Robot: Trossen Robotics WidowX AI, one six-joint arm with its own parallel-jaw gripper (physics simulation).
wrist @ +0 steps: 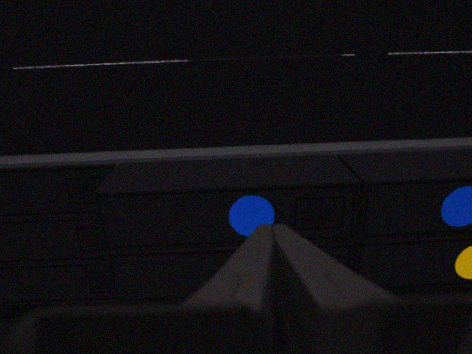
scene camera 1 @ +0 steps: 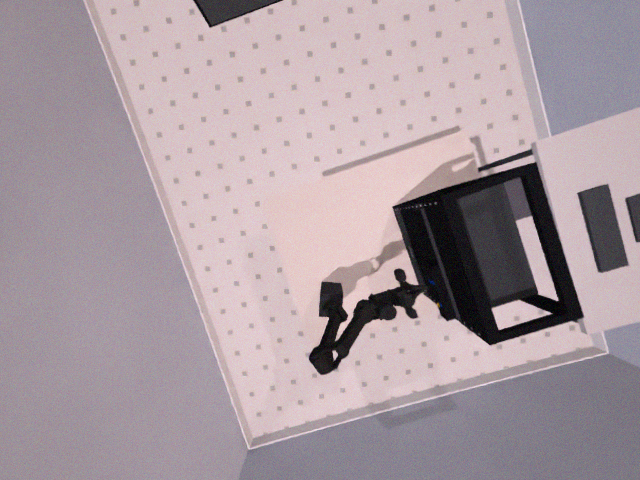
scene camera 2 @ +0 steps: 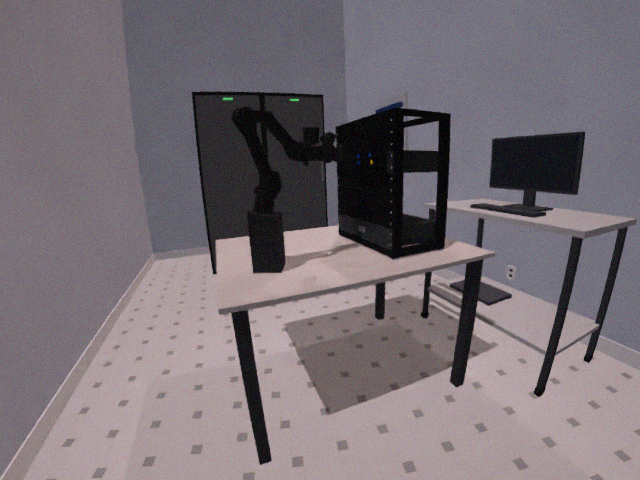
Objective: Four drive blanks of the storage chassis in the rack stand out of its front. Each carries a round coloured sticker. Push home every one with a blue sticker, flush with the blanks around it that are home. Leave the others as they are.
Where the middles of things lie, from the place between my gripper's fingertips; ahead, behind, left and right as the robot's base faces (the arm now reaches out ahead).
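Labels:
Black rack (scene camera 1: 463, 242): my hand is 13 cm above it, 21 cm short of it and 4 cm to the right of it.

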